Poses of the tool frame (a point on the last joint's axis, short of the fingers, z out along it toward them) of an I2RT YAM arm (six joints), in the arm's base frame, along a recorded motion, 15 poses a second.
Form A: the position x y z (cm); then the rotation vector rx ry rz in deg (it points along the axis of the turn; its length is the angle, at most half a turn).
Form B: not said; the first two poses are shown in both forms.
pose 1, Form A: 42.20 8.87 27.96 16.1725 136.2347 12.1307
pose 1, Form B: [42.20 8.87 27.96], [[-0.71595 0.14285 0.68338], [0.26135 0.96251 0.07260], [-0.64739 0.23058 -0.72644]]
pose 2, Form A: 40.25 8.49 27.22 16.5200 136.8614 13.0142
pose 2, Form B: [40.25 8.49 27.22], [[-0.72369 0.14388 0.67496], [0.26851 0.95966 0.08333], [-0.63574 0.24154 -0.73314]]
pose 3, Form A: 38.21 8.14 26.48 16.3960 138.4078 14.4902
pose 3, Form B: [38.21 8.14 26.48], [[-0.74327 0.13798 0.65461], [0.27056 0.95690 0.10551], [-0.61184 0.25554 -0.74857]]
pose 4, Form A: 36.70 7.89 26.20 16.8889 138.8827 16.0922
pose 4, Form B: [36.70 7.89 26.20], [[-0.74972 0.13778 0.64725], [0.28213 0.95129 0.12430], [-0.59859 0.27580 -0.75208]]
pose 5, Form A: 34.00 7.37 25.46 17.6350 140.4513 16.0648
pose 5, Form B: [34.00 7.37 25.46], [[-0.76548 0.15011 0.62570], [0.28752 0.94973 0.12391], [-0.57565 0.27475 -0.77016]]
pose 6, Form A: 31.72 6.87 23.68 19.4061 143.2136 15.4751
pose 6, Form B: [31.72 6.87 23.68], [[-0.79014 0.17924 0.58614], [0.30031 0.94685 0.11529], [-0.53432 0.26712 -0.80197]]
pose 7, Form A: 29.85 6.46 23.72 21.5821 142.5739 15.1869
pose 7, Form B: [29.85 6.46 23.72], [[-0.77881 0.20616 0.59242], [0.32633 0.93974 0.10197], [-0.53570 0.27274 -0.79915]]
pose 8, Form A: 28.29 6.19 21.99 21.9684 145.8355 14.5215
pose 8, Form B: [28.29 6.19 21.99], [[-0.80919 0.21821 0.54553], [0.32150 0.94159 0.10025], [-0.49179 0.25651 -0.83208]]
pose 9, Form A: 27.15 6.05 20.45 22.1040 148.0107 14.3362
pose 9, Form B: [27.15 6.05 20.45], [[-0.82855 0.22335 0.51344], [0.31773 0.94260 0.10270], [-0.46103 0.24823 -0.85196]]
